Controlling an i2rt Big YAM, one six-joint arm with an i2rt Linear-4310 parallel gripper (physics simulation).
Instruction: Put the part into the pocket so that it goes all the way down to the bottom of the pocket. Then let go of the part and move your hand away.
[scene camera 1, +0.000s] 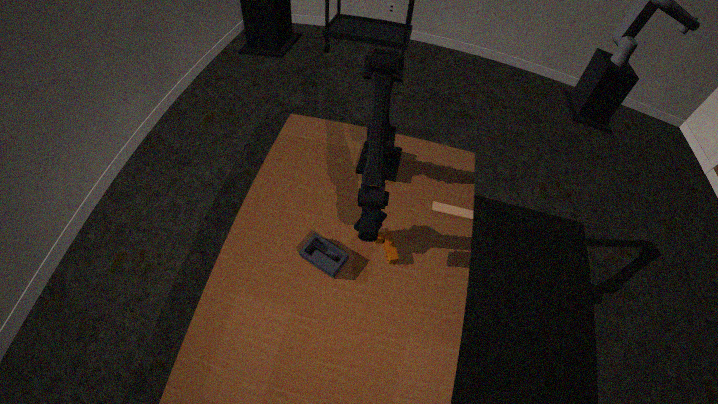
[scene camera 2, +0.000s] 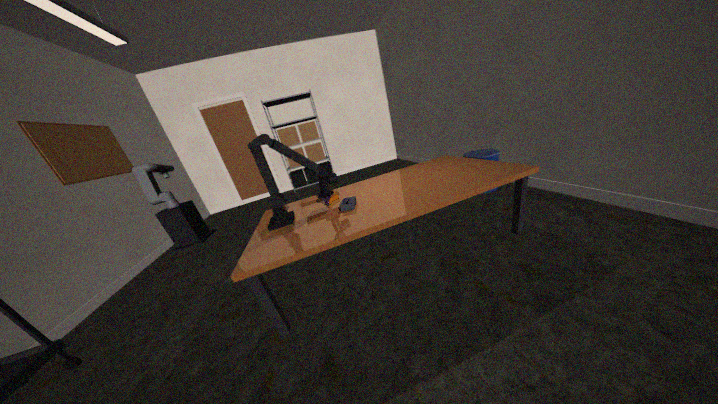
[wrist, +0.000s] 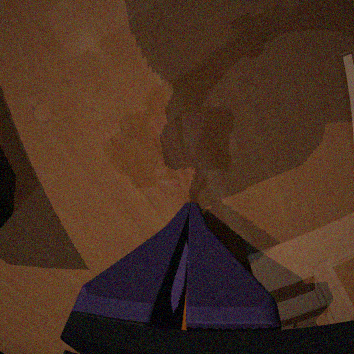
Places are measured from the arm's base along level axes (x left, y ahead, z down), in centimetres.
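Pixels of known places: gripper, fingertip midpoint: (scene camera 2: 328, 205) (wrist: 191, 210); arm's base, link origin: (scene camera 2: 281, 218).
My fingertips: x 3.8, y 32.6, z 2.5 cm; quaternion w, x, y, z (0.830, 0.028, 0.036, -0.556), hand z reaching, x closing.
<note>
Ahead of a thing's pixels: the offset from my fingertips to its middle. Level surfaces: height alone.
The orange part {dx +6.8, dy +4.6, dz -1.1 cm} (scene camera 1: 391, 251) (scene camera 2: 334, 199) rests on the table, outside the pocket. In the wrist view a thin sliver of the orange part (wrist: 185, 315) shows through the gap behind the fingertips; the rest is hidden by the fingers. The dark blue-grey block with the pocket {dx -12.5, dy +13.2, dz -1.4 cm} (scene camera 1: 332, 262) (scene camera 2: 347, 204) lies to the left and front of the part in scene camera 1, turned at an angle. Its recess holds no orange. My gripper (scene camera 1: 369, 235) (scene camera 2: 326, 199) (wrist: 191, 210) is shut on nothing, its purple fingertips together, low beside the part. The exact gap between fingers and part is hidden.
The wooden table {dz +0.4 cm} (scene camera 1: 321, 331) (scene camera 2: 426, 190) carries the arm's base (scene camera 2: 281, 219) and several shadows. A pale strip (scene camera 1: 452, 209) shows near the table's right edge in scene camera 1. A greyish slotted shape at the wrist view's lower right is unclear.
</note>
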